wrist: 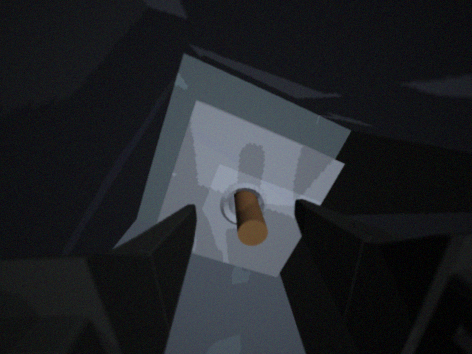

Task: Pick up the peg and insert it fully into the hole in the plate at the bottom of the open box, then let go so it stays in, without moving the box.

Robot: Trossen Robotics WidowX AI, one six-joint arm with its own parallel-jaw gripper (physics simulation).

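Places are measured from the arm's base along level axes (x ahead, y left, z up), in centimetres.
Where they show: gripper, fingertip midpoint: [245,209].
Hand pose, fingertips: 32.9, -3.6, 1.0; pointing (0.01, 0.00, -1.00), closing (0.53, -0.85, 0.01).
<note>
Each offset is from my fingertips to the top centre of the thing, as dx, dy, dz. "pt": to the spot under its first point.
The orange-brown peg @(+0.1, -0.1, +2.4) [249,218] stands in the round hole of the pale plate @(+0.0, +0.0, -0.3) [215,120], near the middle of the wrist view. Its top end faces the camera, and its lower end is inside the ring-shaped rim of the hole @(pt -0.7, +1.0, -0.4) [225,207]. How deep it sits cannot be told. My gripper [245,209] is open, with one dark finger to the left of the peg and one to the right. A gap shows between each finger and the peg. The plate lies at the bottom of the open box @(pt +2.2, +7.4, -5.4) [167,107], whose lower part is partly hidden by the fingers.
The grey-green floor of the box shows as a band around the plate's upper and left sides. Dark box walls rise around it, with lighter patches at the upper right. A grey-blue surface @(pt -6.7, -3.1, +0.6) [235,310] shows between the fingers at the bottom of the view.
</note>
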